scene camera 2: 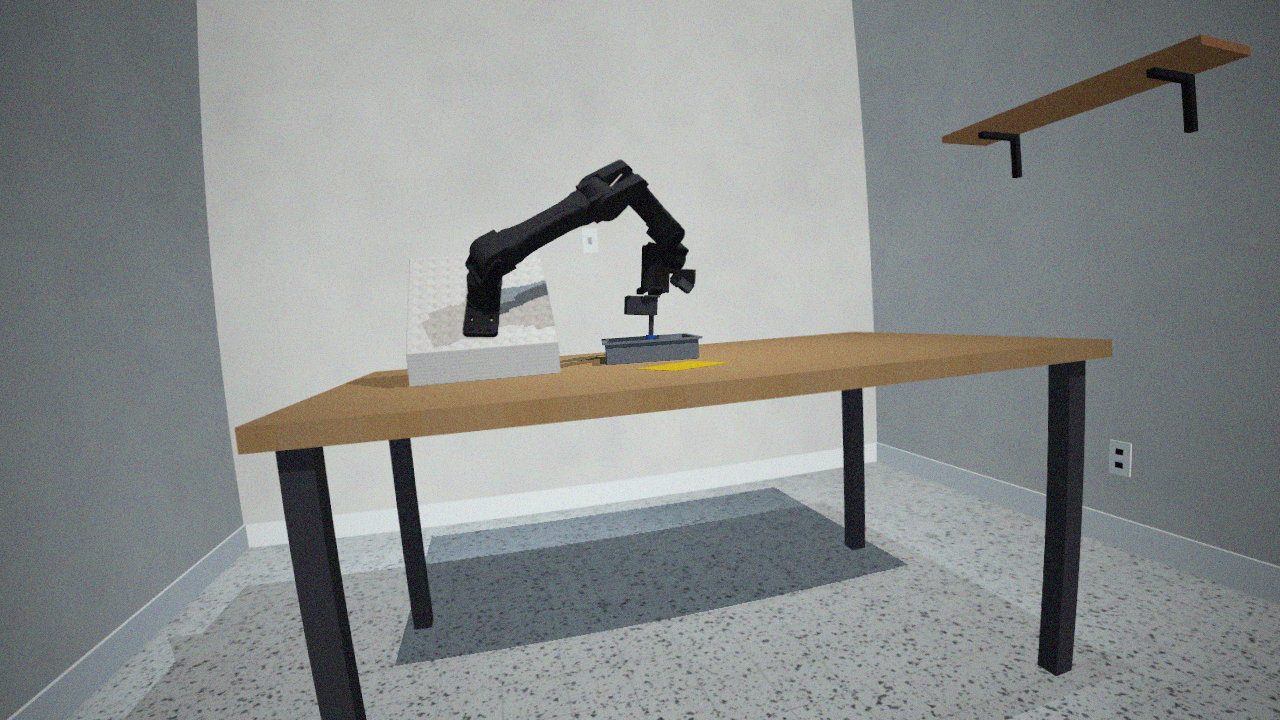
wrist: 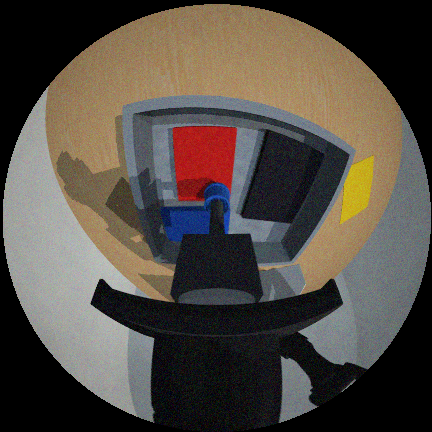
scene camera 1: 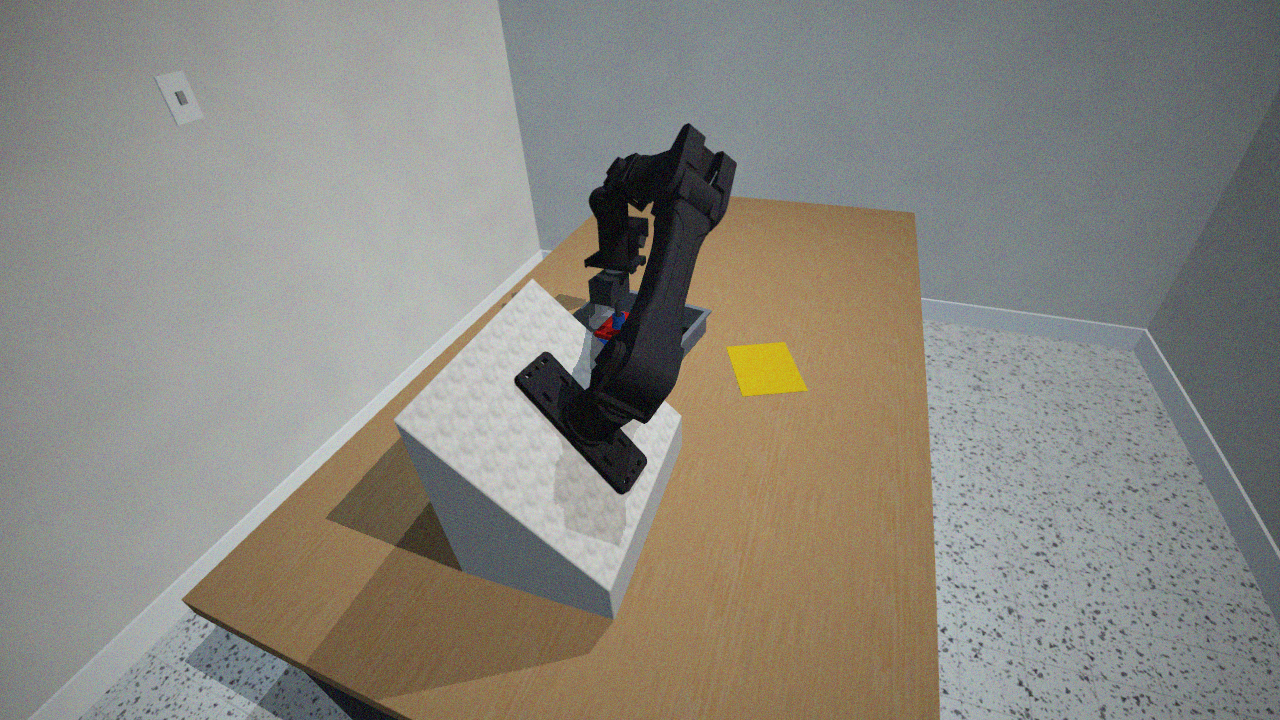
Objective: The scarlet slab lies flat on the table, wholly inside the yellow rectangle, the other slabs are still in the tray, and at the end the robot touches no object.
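Observation:
The scarlet slab lies in the grey tray. In the wrist view a blue slab lies nearer the arm, and a black slab lies at the tray's right. My blue suction cup points down at the tray, low over the scarlet slab's near right corner, and holds nothing. Its shadow falls on that slab; whether the cup touches it is hard to tell. The yellow rectangle lies on the table beside the tray with no slab on it.
The arm stands on a white, sloped block on the wooden table. The tray's raised walls surround the slabs. A wall shelf hangs high at the right in scene camera 2.

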